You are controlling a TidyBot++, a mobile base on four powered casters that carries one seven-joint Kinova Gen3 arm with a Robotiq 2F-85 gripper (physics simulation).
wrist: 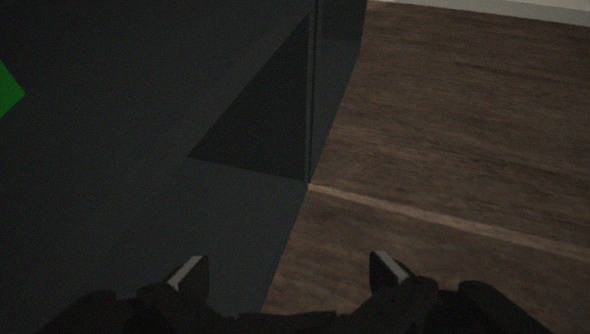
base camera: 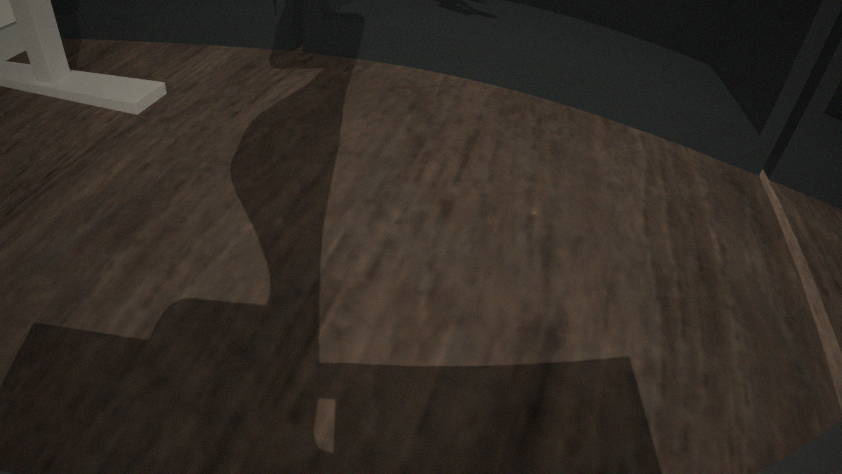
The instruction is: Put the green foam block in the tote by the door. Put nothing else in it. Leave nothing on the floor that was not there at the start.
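Frame: origin at the arm's base, x left, y back, z up, level; millimetres.
Seen in the pictures: gripper, fingertip midpoint: [wrist: 289,271].
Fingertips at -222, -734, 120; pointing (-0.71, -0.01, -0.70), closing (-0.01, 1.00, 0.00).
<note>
Offsets run from my fingertips to a thing's top centre, as dx, dy, dz. "pt": to the spot under its first point. Level surfaces: height alone.
A green piece @[pt -145, -235, +27] [wrist: 9,91], partly cut off by the left edge of the wrist view, shows one pointed corner against the dark furniture [wrist: 125,65] [base camera: 559,76]. It may be the green foam block; its full shape is hidden. My gripper [wrist: 289,271] is open, with no object between its fingertips. It is to the right of and below the green piece in the wrist view, over the edge between the dark surface and the brown wood floor @[dz -517] [wrist: 450,115]. The green piece does not show in the base camera view. The tote and the door do not show in either view.
A white stand foot @[pt +729, -75, -491] [base camera: 111,91] rests on the floor at the upper left of the base camera view. A thin lighter strip [base camera: 794,253] [wrist: 425,215] runs across the floor from the dark furniture's corner. A pale skirting [wrist: 500,11] borders the floor. Dark shadows lie on the floor.
</note>
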